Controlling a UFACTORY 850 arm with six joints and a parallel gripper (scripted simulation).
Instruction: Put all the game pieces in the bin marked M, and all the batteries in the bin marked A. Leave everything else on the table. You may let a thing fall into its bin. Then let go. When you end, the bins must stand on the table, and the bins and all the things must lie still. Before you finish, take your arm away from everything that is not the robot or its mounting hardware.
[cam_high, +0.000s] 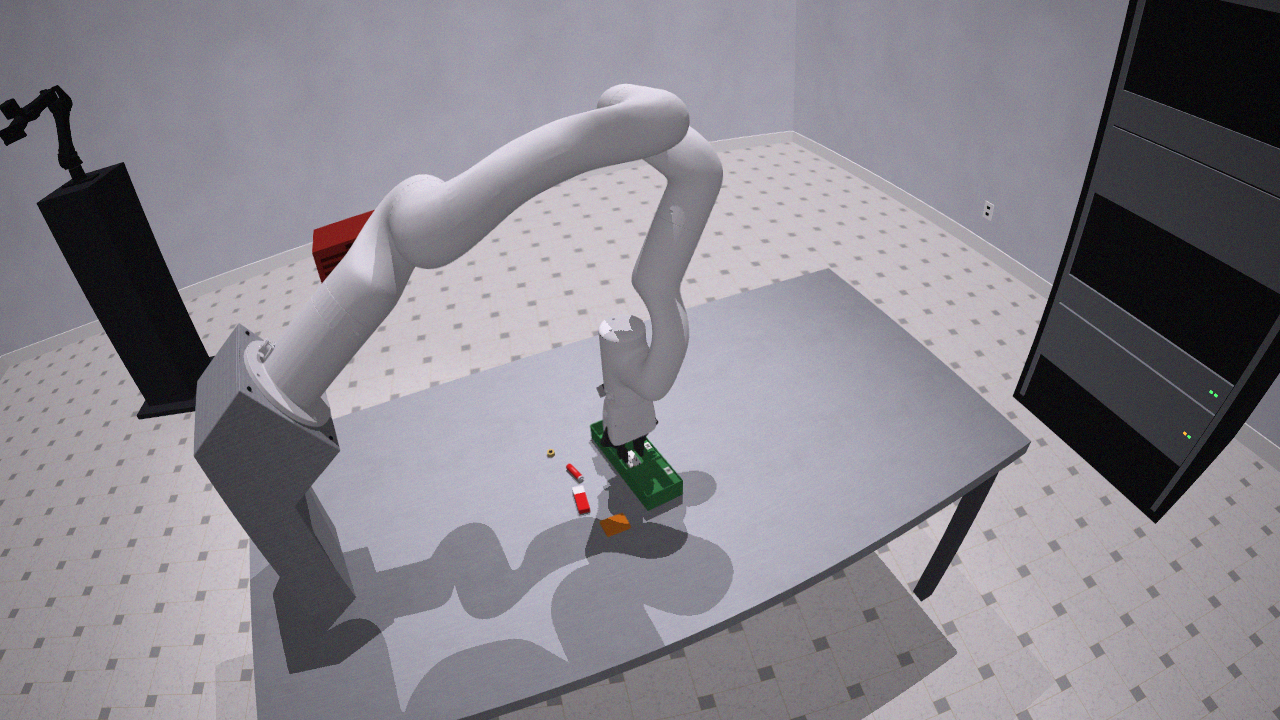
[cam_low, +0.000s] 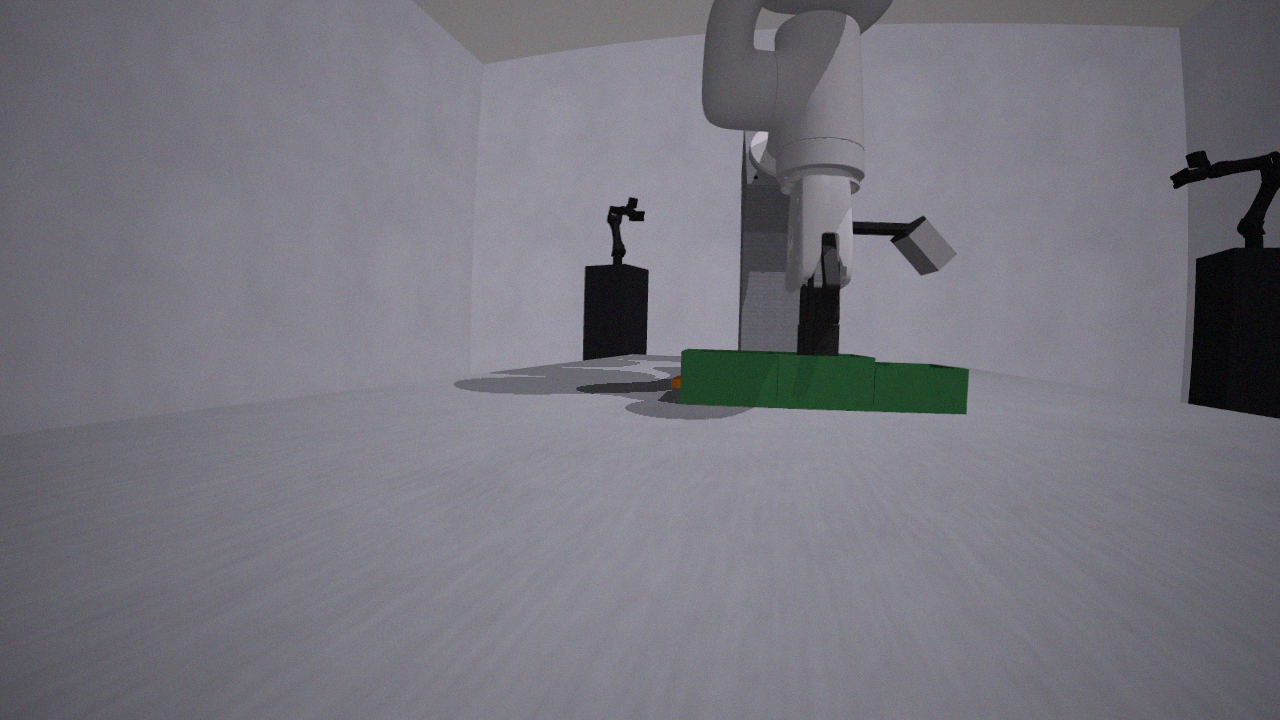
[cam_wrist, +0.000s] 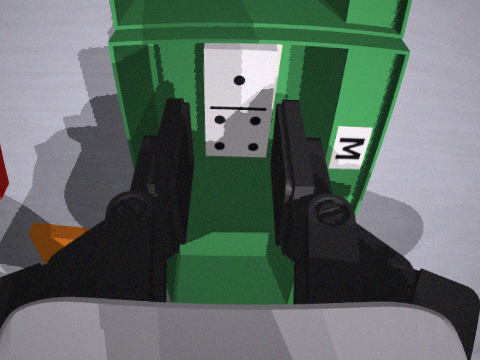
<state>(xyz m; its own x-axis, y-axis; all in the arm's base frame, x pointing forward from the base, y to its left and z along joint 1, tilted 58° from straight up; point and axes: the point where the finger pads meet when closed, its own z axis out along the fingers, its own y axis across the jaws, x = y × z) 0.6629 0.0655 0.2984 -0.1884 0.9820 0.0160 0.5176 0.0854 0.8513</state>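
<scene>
Right now my hand is 1 cm short of the green bin and 3 cm above it. From my hand the other things lie so: orange flat block: 6 cm behind, 16 cm to the right, 5 cm below; then yellow nut: 17 cm behind, 7 cm to the left, 5 cm below; then red cylindrical battery: 12 cm behind, 5 cm below.
</scene>
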